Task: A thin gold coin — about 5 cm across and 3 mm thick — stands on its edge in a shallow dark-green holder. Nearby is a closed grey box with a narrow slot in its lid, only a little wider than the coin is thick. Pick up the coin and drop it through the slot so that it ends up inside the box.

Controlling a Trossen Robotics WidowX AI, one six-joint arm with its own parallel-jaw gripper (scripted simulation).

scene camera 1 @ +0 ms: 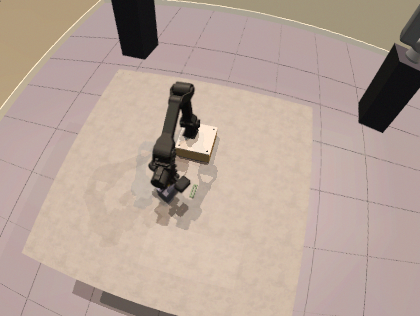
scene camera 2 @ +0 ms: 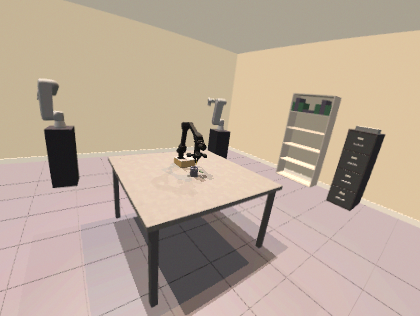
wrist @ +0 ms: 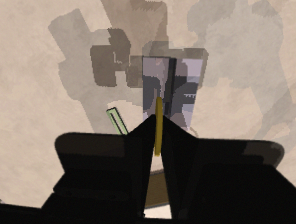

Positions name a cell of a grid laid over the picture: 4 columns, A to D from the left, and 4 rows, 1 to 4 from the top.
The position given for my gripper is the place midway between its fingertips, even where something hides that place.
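I'm carrying a gold coin in my gripper (wrist: C3).
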